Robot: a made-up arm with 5 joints.
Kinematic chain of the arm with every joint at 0, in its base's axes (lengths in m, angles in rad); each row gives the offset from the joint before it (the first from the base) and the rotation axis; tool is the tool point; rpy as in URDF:
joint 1: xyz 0.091 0 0.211 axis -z
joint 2: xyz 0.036 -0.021 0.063 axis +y
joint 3: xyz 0.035 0 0.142 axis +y
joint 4: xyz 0.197 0 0.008 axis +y
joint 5: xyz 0.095 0.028 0 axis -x
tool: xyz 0 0 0 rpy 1.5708 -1.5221 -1.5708
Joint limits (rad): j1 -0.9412..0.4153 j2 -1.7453..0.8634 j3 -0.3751..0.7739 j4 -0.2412..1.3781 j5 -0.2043..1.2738
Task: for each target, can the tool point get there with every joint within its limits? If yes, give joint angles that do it. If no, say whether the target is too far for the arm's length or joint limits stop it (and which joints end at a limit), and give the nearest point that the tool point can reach.
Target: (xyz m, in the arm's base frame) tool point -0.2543 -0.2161 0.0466
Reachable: no: joint limits stop it (at a limit: joint 1, joint 2, joint 3) | nearest point 0.1572 -0.0216 0.1199 | short by 0.461 m
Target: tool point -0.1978 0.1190 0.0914
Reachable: no: joint limits stop it (at a limit: joint 1, joint 2, joint 3) | nearest point 0.1258 0.0597 0.1224 | short by 0.330 m
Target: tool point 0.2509 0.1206 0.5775
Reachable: yes | joints -0.6112 -0.7219 0.0292 0.2362 0.0406
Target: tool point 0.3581 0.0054 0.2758
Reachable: yes | joints 0.0061 -0.1271 0.4324 1.0096 0.3197
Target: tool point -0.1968 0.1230 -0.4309
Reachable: no: too far | nearest point 0.1595 0.1060 0.0545 | short by 0.602 m
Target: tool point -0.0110 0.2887 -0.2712
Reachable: no: too far | nearest point 0.1853 0.1414 0.0475 | short by 0.402 m
